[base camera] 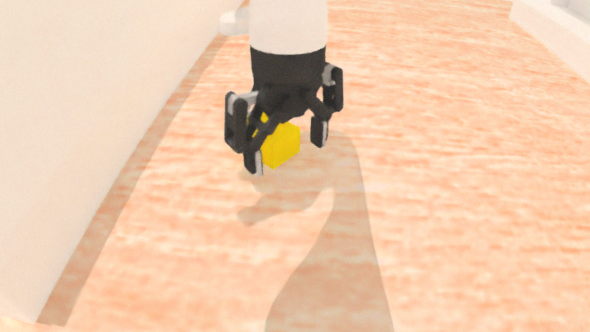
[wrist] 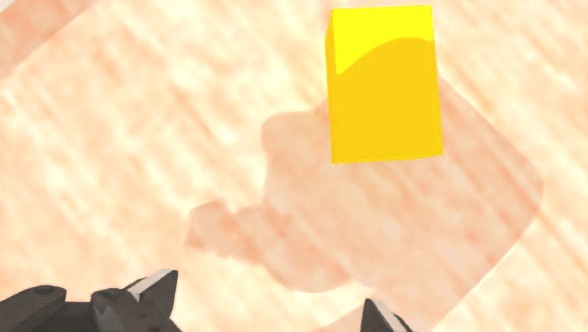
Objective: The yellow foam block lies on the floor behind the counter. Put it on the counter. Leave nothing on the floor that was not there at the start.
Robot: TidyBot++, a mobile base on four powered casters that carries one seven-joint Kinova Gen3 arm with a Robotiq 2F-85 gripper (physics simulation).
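Places are measured from the arm's base along level axes (x right, y ahead, z up), in metres.
Where they show: gripper, fingertip midpoint: (base camera: 288,158) (wrist: 268,305).
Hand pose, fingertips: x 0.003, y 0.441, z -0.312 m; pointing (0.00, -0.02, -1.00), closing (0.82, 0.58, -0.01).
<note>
Things, the pixels of their centre, and the offset from my fingertips. "spot": a spot on its surface instead. Level surfaces: height alone.
- yellow foam block at the middle of its body: (wrist: 377,91) (base camera: 265,136) dz -0.062, dx -0.031, dy +0.129 m
- tall pale upright face at a spot on its surface: (base camera: 85,100) spot: dz +0.101, dx -0.221, dy -0.018 m
- wood-patterned floor at its surface level: dz -0.084 m
The yellow foam block (base camera: 281,146) (wrist: 385,100) lies on the floor. In the base view it is partly hidden behind my gripper's left finger. In the wrist view it is right of centre near the top, its long side running up and down the picture. My gripper (base camera: 287,159) (wrist: 268,305) is open and empty, pointing down above the floor. In the wrist view the block lies beyond the fingertips, up and to the right of the gap between them. The counter's top does not show.
A tall pale upright face (base camera: 85,100), which looks like the counter's side, runs along the left of the base view, with a shadow strip at its foot. A white low edge (base camera: 555,37) stands at the upper right. The arm's shadow falls on the wood-patterned floor (base camera: 475,200).
</note>
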